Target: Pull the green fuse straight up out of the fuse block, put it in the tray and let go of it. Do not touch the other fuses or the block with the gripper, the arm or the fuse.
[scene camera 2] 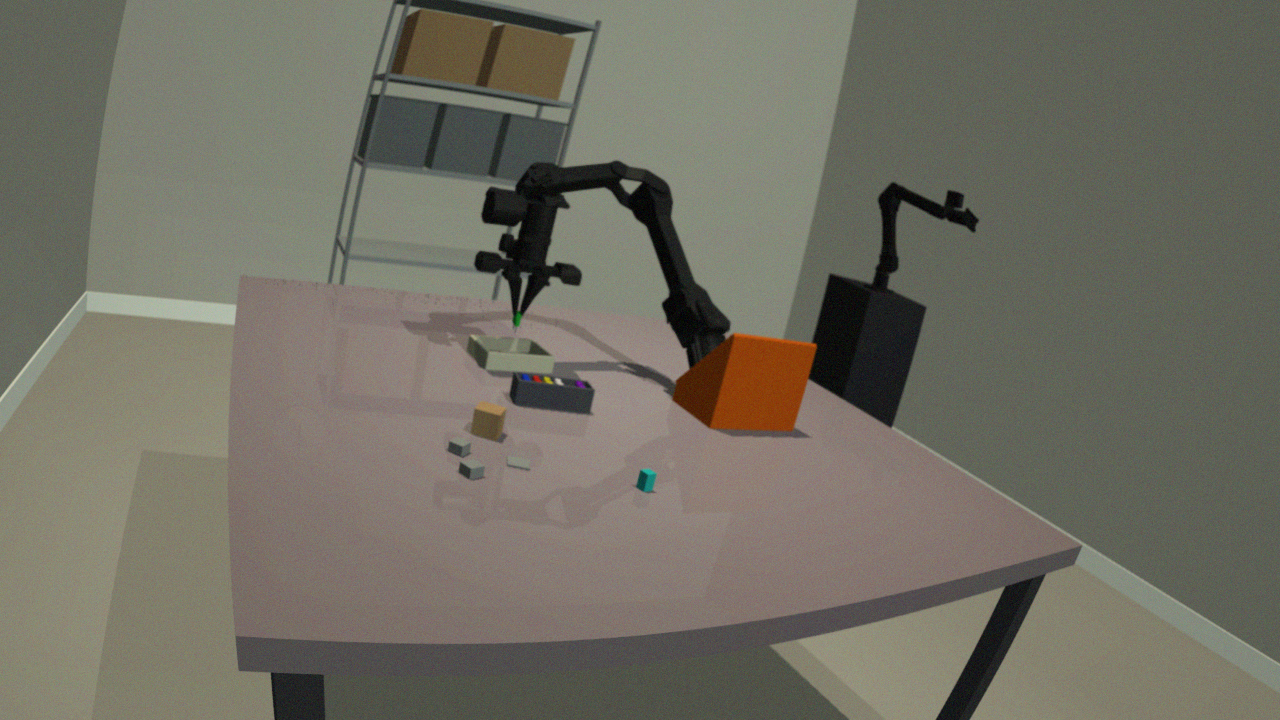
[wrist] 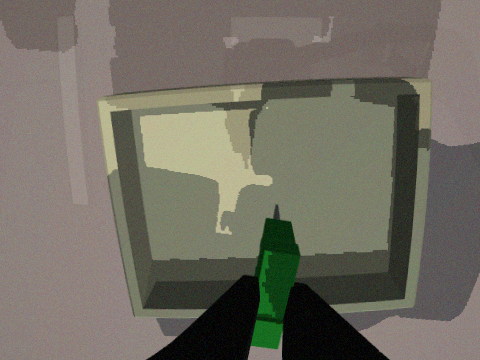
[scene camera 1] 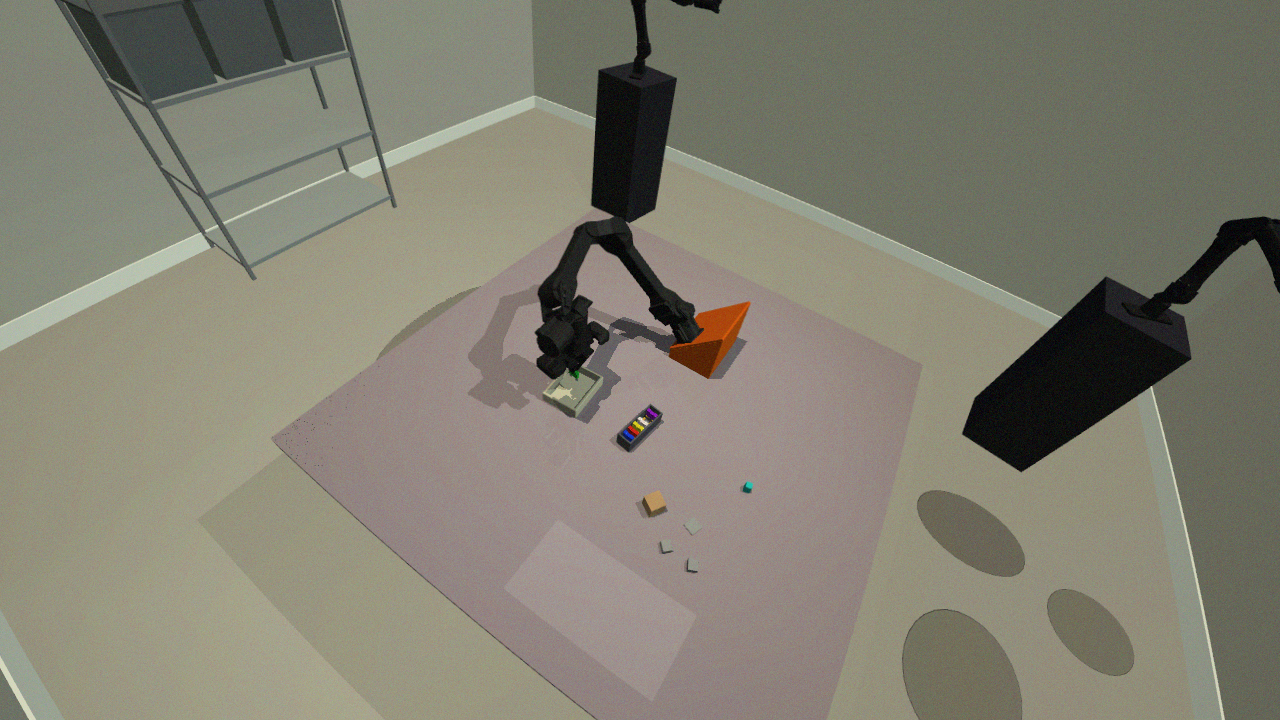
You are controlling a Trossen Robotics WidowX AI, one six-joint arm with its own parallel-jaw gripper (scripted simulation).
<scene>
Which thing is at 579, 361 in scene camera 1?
My gripper.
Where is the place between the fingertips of my gripper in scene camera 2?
517, 315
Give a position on a tray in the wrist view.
193, 172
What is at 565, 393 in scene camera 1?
A tray.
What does my gripper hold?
A green fuse.
</scene>
